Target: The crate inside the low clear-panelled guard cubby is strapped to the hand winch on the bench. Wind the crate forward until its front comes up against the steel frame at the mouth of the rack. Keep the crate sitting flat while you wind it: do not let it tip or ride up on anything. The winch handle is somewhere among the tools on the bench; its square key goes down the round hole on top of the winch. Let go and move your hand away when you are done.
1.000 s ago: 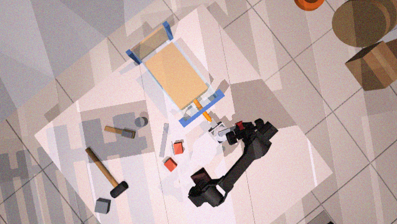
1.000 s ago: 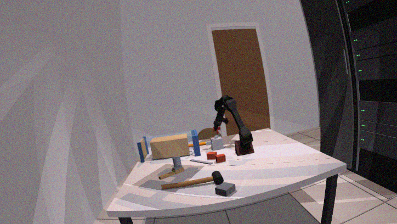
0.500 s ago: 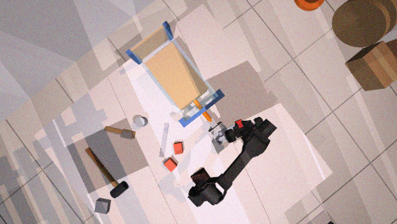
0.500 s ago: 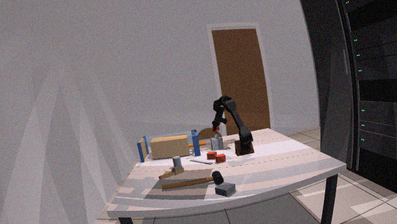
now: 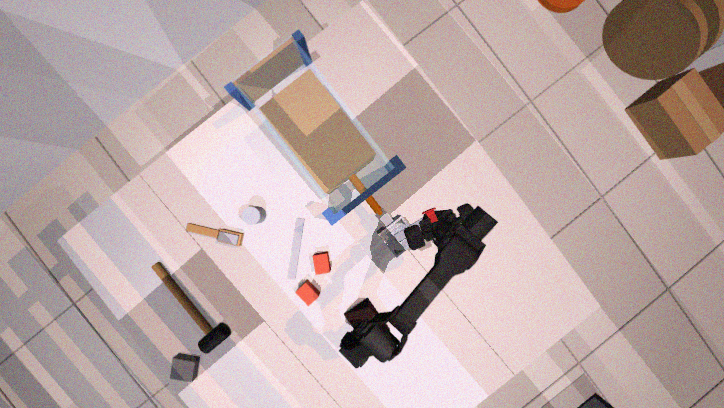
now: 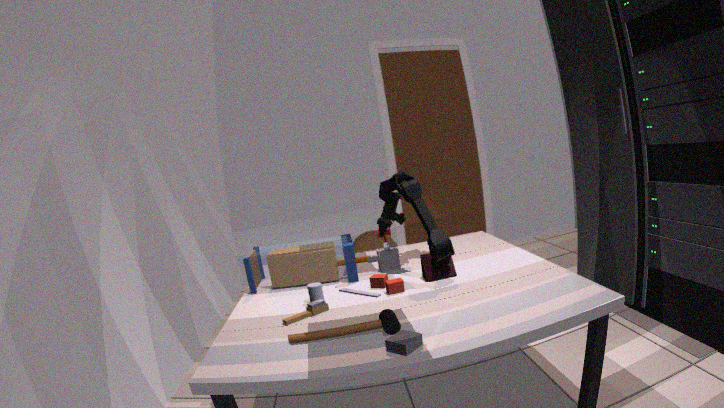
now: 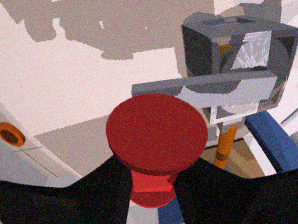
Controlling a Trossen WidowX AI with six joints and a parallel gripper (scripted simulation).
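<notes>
Now: gripper tip 1 cm past the grey crank bar, 4 cm to the right of it and 3 cm above it. From my gripper tip the other things lie so: grey winch: 2 cm behind, 10 cm to the left, 10 cm below; red knob: 2 cm behind, 1 cm to the left; blue steel frame: 16 cm ahead, 9 cm to the left, 2 cm below.
</notes>
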